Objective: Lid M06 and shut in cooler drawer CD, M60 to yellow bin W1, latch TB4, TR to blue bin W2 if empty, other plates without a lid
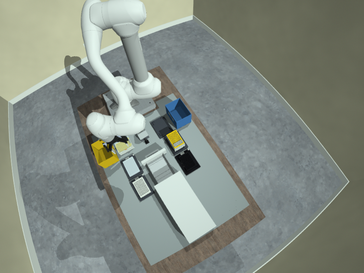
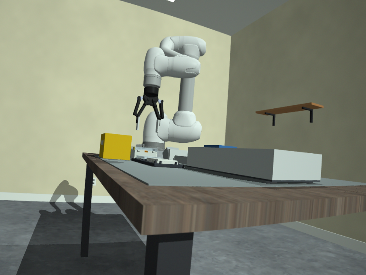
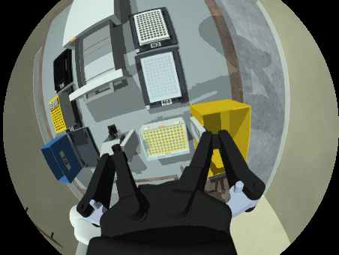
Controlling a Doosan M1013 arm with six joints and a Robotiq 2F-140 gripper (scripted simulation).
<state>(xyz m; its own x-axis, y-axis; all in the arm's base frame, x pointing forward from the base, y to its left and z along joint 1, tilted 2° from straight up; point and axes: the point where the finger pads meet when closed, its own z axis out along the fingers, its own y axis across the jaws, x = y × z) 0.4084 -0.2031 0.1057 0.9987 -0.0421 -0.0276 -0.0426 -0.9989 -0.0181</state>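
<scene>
Right now my hand is 16 cm above the plate lid, 10 cm short of it and 2 cm to the left of it. From my hand the other things lie so: dark nest N4: 17 cm below, 10 cm ahead, 2 cm to the right; tip box lid: 12 cm below, 7 cm behind, 2 cm to the left; tip box TB4: 13 cm below, 7 cm behind, 2 cm to the left.
</scene>
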